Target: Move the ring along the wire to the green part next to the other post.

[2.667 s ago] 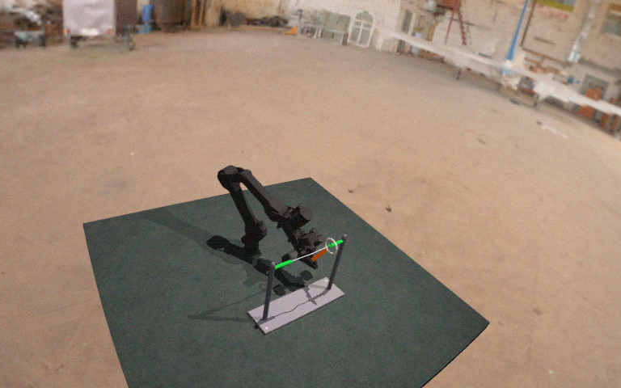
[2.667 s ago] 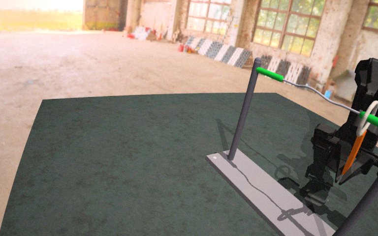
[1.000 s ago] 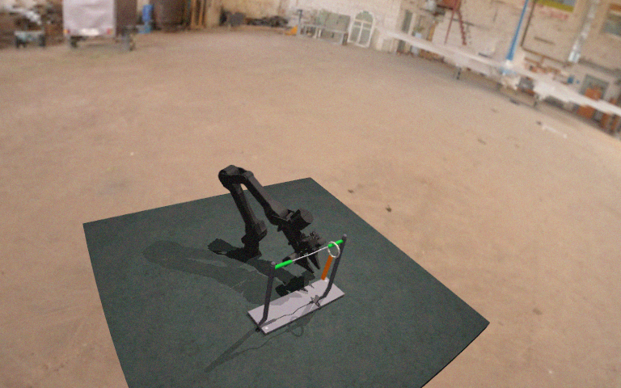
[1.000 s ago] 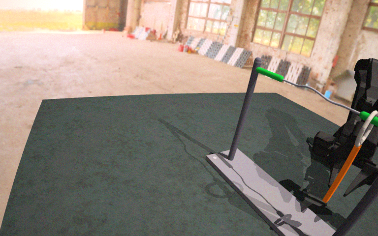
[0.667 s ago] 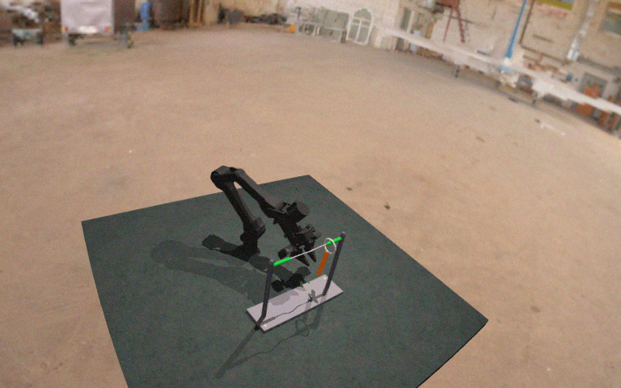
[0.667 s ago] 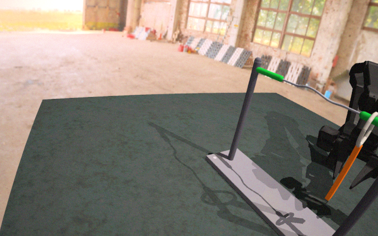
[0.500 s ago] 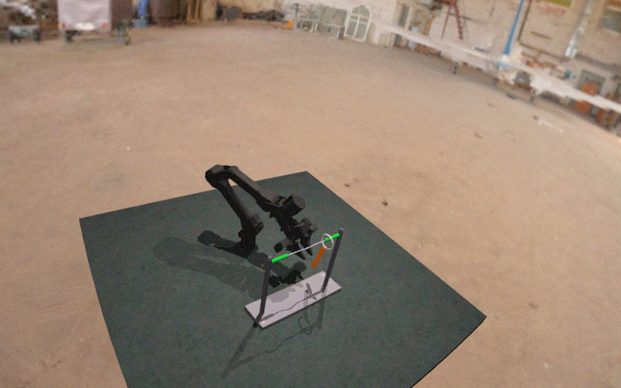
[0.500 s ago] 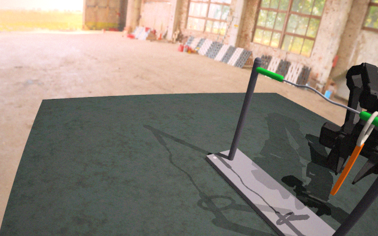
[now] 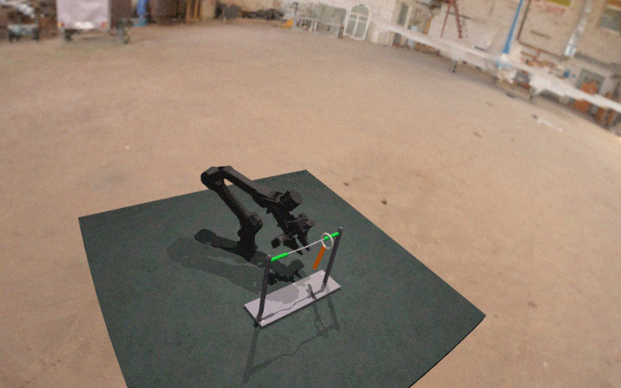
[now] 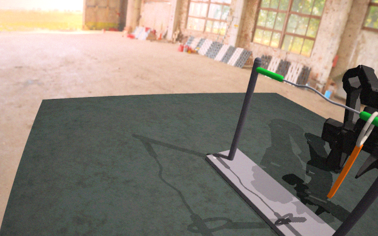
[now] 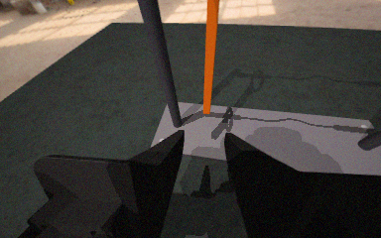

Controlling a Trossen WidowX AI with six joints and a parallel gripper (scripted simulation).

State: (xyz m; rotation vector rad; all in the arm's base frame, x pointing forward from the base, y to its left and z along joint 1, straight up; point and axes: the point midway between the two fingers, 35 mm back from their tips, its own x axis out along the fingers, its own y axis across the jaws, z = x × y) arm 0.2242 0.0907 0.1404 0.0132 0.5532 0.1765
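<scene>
The ring with orange handle is 8 cm ahead of my gripper tip, 1 cm to the left of it and 7 cm above it.
</scene>
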